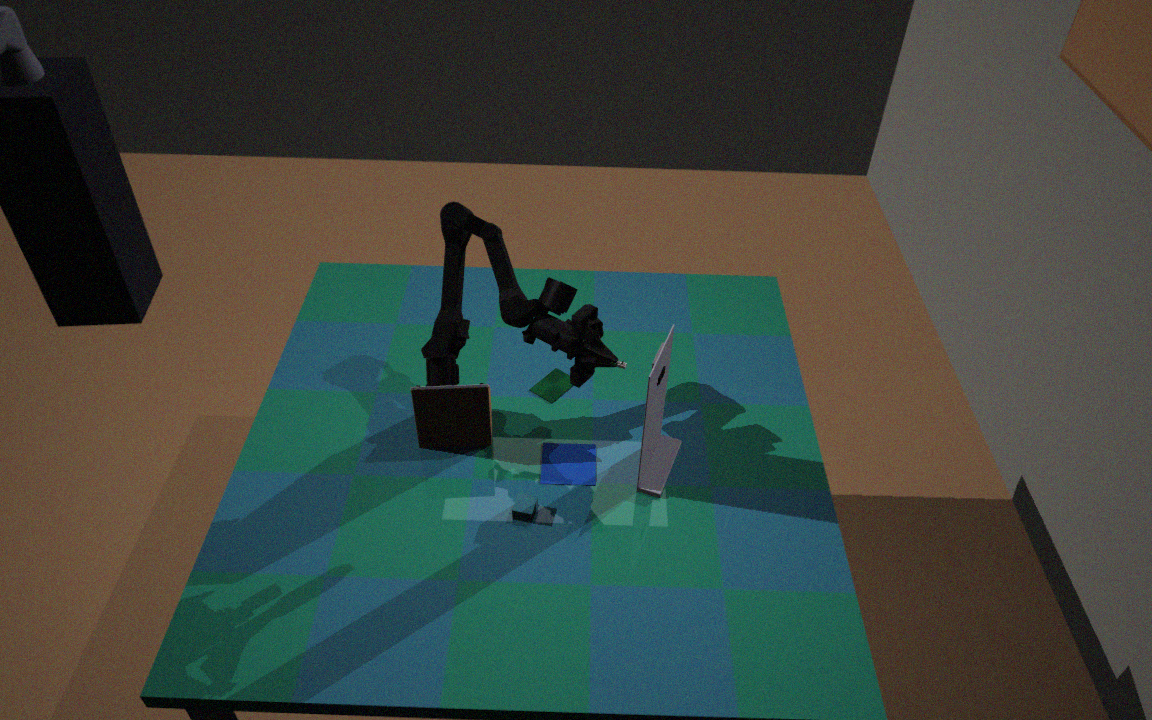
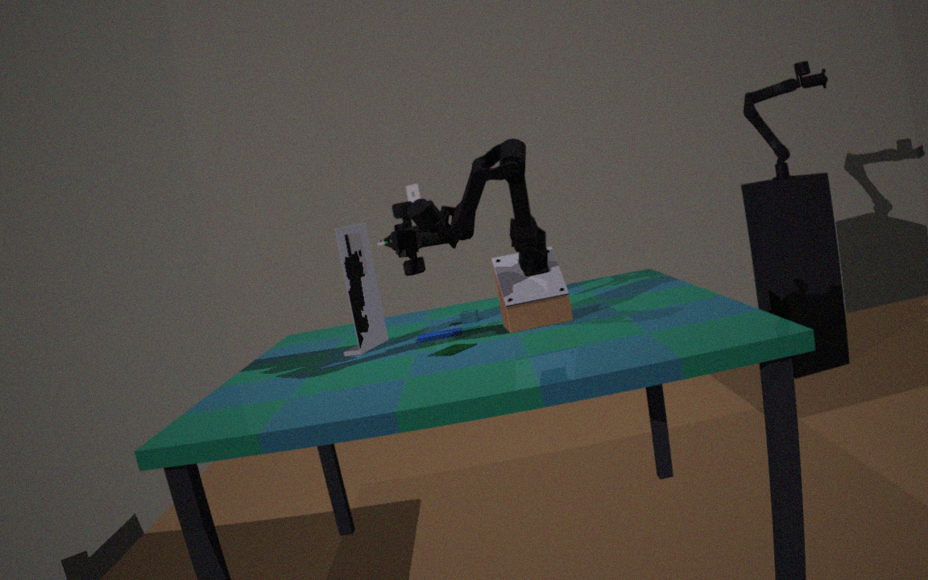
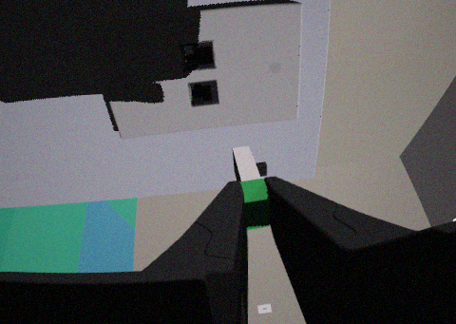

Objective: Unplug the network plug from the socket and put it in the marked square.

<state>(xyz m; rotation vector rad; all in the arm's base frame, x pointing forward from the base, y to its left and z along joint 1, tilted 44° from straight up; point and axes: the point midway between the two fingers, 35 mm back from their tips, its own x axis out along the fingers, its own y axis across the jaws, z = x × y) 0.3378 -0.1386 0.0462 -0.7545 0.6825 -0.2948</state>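
Right now the blue square is 10 cm behind my gripper tip, 2 cm to the right of it and 27 cm below it. Also, from my gripper tip: green plug (right at my gripper tip); then small dark block (20 cm behind, 15 cm to the right, 26 cm below); then grey upright panel (9 cm ahead, 3 cm to the right, 12 cm below).
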